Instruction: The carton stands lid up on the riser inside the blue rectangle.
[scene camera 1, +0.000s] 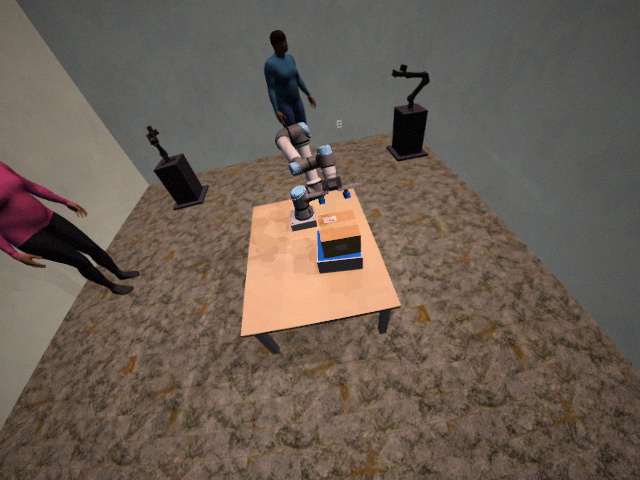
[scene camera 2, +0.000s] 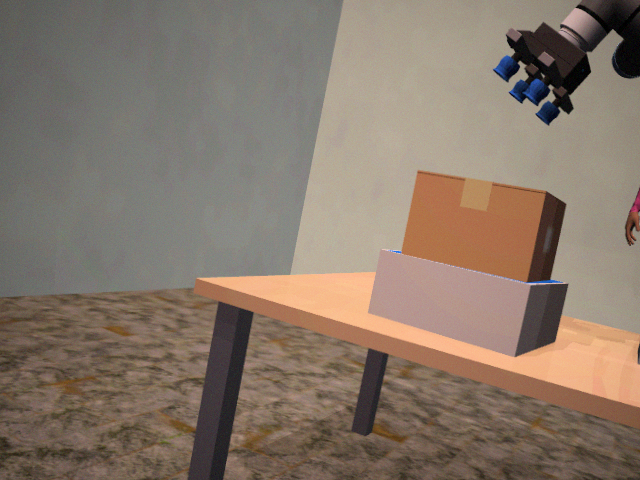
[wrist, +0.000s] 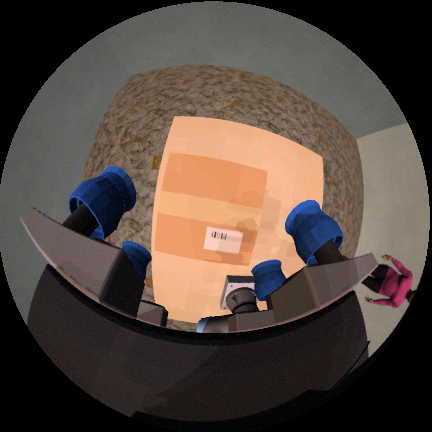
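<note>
The brown carton (scene camera 1: 339, 233) (scene camera 2: 473, 227) (wrist: 215, 180) stands upright on the riser (scene camera 1: 340, 265) (scene camera 2: 444, 304), with its taped top facing up. A white label (scene camera 1: 329, 219) (wrist: 223, 241) shows on the top. The blue rectangle (scene camera 1: 321, 253) (scene camera 2: 549, 282) shows on the riser's top beside the carton's base; the carton hides much of it. My gripper (scene camera 1: 334, 196) (scene camera 2: 526, 90) (wrist: 205, 243) has its four blue suction cups apart from the carton. It is tilted and hangs above and off to the arm's side, open, with nothing on the cups. The riser is hidden in the wrist view.
The riser stands on a wooden table (scene camera 1: 281, 304) (scene camera 2: 310, 299) (wrist: 295, 170), near one long edge. The arm's base (scene camera 1: 303, 221) (wrist: 239, 295) stands on the table behind the carton. Two people and two pedestals with small arms stand around on the floor.
</note>
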